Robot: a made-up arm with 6 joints. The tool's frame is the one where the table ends. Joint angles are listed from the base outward.
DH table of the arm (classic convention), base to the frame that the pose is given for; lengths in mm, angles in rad. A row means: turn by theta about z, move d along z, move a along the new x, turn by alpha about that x. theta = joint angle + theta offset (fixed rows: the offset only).
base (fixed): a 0  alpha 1.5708  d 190  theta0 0
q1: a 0  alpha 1.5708  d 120  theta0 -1.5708
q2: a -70  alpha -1.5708  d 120  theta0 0
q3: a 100  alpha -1.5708  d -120  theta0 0
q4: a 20  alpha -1.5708  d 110  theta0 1.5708
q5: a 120  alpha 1.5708  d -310  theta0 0
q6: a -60  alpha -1.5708  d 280  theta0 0
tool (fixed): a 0  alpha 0  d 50  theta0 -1.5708
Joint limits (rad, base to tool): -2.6..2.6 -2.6..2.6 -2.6..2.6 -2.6..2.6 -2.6..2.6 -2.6..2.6
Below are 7 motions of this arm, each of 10 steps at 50 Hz.
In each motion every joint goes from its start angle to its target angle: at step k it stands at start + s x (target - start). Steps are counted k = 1, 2, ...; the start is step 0. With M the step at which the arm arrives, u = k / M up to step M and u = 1 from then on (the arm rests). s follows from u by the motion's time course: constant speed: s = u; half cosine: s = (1 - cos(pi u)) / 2; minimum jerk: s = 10 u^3 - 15 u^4 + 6 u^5.
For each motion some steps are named. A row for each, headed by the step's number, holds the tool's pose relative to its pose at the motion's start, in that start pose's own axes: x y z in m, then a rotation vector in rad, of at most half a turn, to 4 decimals.
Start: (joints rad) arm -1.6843 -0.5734 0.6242 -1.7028 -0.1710 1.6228
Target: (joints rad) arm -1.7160 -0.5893 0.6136 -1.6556 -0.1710 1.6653
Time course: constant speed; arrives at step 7
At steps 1, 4, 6, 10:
1: -0.0017 -0.0011 -0.0048 0.0127 0.0055 -0.0041
4: -0.0070 -0.0042 -0.0190 0.0506 0.0216 -0.0169
6: -0.0107 -0.0061 -0.0284 0.0759 0.0321 -0.0258
10: -0.0127 -0.0070 -0.0331 0.0885 0.0373 -0.0303

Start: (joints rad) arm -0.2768 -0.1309 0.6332 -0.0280 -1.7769 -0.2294
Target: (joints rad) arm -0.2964 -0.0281 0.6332 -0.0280 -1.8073 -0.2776
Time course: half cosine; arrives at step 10
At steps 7, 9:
7: 0.0115 -0.0004 0.0114 -0.0377 -0.0718 0.0060
9: 0.0139 -0.0004 0.0142 -0.0461 -0.0882 0.0071

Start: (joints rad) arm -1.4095 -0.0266 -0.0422 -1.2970 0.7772 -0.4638
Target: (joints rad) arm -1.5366 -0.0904 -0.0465 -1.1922 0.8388 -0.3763
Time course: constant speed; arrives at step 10
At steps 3, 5, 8, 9, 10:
3: -0.0024 0.0153 0.0229 0.0703 -0.0492 0.0385
5: -0.0048 0.0249 0.0384 0.1177 -0.0811 0.0647
8: -0.0098 0.0384 0.0621 0.1893 -0.1275 0.1047
9: -0.0117 0.0426 0.0700 0.2133 -0.1426 0.1183
10: -0.0138 0.0467 0.0780 0.2374 -0.1575 0.1319

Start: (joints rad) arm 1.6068 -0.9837 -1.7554 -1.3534 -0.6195 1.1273
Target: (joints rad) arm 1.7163 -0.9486 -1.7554 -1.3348 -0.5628 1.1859
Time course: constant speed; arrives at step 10
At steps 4, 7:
4: 0.0081 -0.0134 0.0001 -0.0060 -0.0063 0.0000
7: 0.0143 -0.0234 0.0006 -0.0101 -0.0113 -0.0003

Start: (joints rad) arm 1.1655 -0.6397 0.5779 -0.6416 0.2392 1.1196
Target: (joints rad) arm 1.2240 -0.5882 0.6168 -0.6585 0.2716 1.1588
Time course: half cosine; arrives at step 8
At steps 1, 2, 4, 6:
1: 0.0010 0.0006 0.0008 -0.0010 -0.0006 0.0035
2: 0.0038 0.0024 0.0031 -0.0037 -0.0022 0.0136
4: 0.0127 0.0084 0.0105 -0.0128 -0.0075 0.0463
6: 0.0214 0.0147 0.0181 -0.0222 -0.0126 0.0788

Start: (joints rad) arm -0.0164 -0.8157 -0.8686 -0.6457 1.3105 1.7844
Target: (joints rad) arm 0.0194 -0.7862 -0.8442 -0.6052 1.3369 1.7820
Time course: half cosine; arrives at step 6
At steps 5, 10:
5: 0.0033 0.0004 0.0223 -0.0351 -0.0042 0.0111
10: 0.0035 0.0004 0.0239 -0.0376 -0.0045 0.0119

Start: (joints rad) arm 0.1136 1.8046 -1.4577 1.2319 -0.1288 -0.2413
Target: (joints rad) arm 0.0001 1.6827 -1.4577 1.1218 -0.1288 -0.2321
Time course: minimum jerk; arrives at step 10
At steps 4, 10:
4: -0.0118 -0.0144 -0.0138 -0.0669 0.0223 0.0281
10: -0.0373 -0.0506 -0.0394 -0.2114 0.0697 0.0882

